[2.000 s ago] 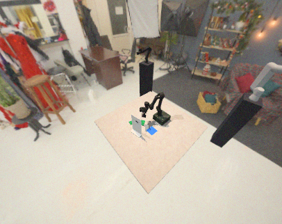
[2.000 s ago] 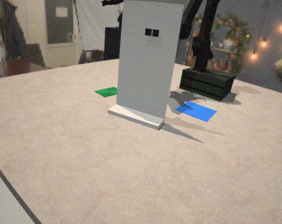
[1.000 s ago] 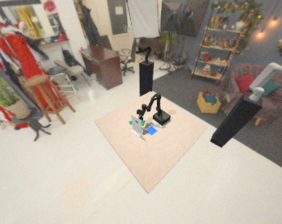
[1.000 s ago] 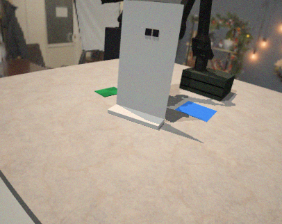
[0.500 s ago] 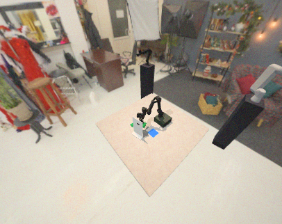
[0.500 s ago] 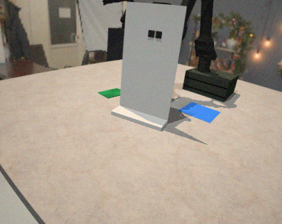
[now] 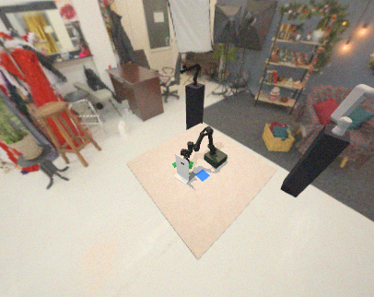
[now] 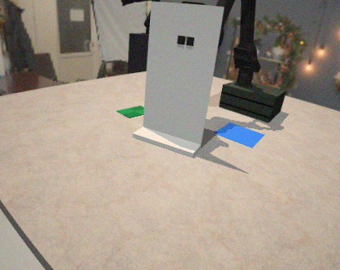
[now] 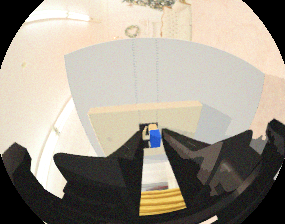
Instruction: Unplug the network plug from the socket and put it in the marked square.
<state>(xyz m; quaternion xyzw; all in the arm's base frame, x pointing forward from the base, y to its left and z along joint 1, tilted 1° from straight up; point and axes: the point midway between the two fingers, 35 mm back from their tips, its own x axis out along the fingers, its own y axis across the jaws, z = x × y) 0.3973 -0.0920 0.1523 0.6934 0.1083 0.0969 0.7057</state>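
Right now my gripper tip is right at the blue plug. Round my gripper tip: blue square 150 mm behind, 150 mm to the left, 250 mm below; then grey upright panel 20 mm ahead, 10 mm to the left, 100 mm below.
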